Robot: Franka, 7 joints.
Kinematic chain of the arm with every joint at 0, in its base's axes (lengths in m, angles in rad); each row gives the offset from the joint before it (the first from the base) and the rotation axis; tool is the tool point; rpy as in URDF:
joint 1: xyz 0 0 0.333 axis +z
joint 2: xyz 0 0 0 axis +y
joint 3: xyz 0 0 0.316 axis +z
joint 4: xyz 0.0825 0 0 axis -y
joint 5: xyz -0.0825 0 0.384 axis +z
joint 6: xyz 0 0 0 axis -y
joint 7: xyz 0.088 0 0 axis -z
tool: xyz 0 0 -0.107 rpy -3.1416 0 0
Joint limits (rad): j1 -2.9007..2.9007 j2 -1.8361..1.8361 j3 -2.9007..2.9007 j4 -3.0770..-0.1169 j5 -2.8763..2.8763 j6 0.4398..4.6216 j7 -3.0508..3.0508
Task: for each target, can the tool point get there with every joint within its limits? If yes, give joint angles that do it. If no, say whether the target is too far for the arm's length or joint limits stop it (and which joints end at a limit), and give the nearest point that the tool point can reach.
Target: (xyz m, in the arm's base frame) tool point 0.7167 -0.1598 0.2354
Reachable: yes | joints -0.1795 1.1675 -0.2884 -1.2041 -0.6103 4.0263 -0.7258
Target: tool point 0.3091 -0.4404 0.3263
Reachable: yes | joints 0.4046 0.6099 -1.4506 -2.2015 0.8983 2.1648 -0.5141
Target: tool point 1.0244 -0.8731 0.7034
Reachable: no: too far | nearest point 0.6295 -0.5365 0.5606 | short by 0.538 m
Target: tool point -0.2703 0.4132 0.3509
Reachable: yes | joints 0.4140 -1.4796 1.4886 -2.5729 -0.2203 3.8046 -1.6161
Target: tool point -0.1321 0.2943 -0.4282
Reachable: no: joint limits stop it (at a limit: joint 2) | nearest point -0.1303 0.2902 -0.3596 | short by 0.069 m
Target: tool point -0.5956 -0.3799 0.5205
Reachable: yes | joints -2.1458 1.3759 -2.2435 -0.6309 1.3958 0.9390 0.8947
